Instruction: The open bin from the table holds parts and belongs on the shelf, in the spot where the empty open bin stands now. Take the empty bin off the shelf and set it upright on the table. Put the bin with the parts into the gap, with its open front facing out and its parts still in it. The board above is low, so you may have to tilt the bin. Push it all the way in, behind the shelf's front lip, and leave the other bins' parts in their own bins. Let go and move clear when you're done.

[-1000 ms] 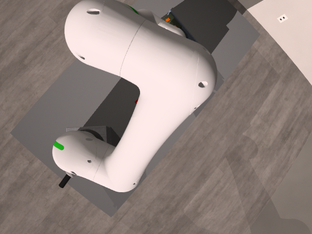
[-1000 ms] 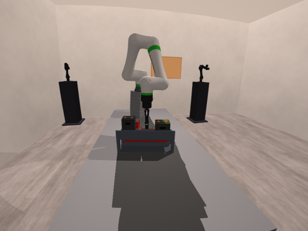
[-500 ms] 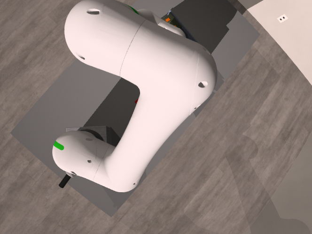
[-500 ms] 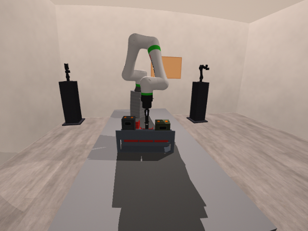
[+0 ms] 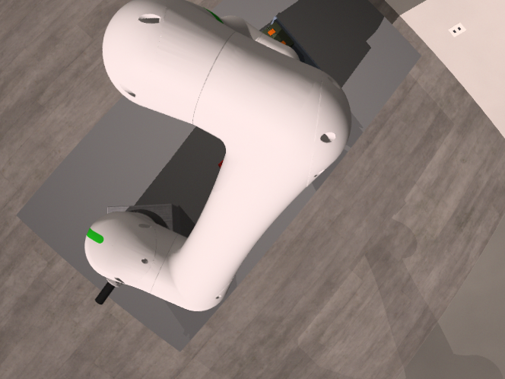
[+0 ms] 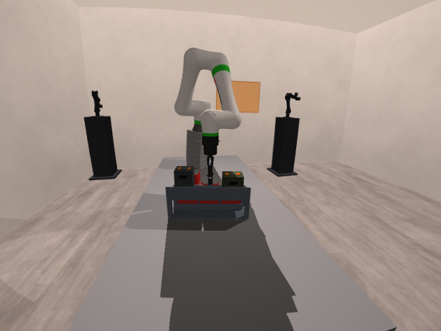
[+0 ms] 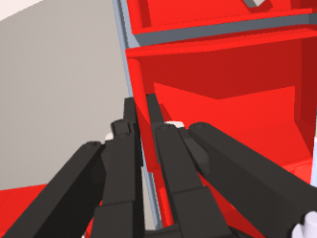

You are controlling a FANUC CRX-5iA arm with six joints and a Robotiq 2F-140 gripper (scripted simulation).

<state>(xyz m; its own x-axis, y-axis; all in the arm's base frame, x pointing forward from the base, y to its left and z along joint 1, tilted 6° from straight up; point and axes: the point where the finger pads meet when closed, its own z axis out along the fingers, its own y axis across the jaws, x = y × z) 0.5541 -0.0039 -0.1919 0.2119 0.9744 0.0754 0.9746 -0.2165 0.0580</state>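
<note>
The grey shelf is 110 mm ahead of my hand, 20 mm to the right of it and 20 mm below it. From my hand the other things lie so: grey disc 110 mm behind, 90 mm to the right, 70 mm below; grey part 130 mm ahead, 60 mm to the left, 60 mm below.
</note>
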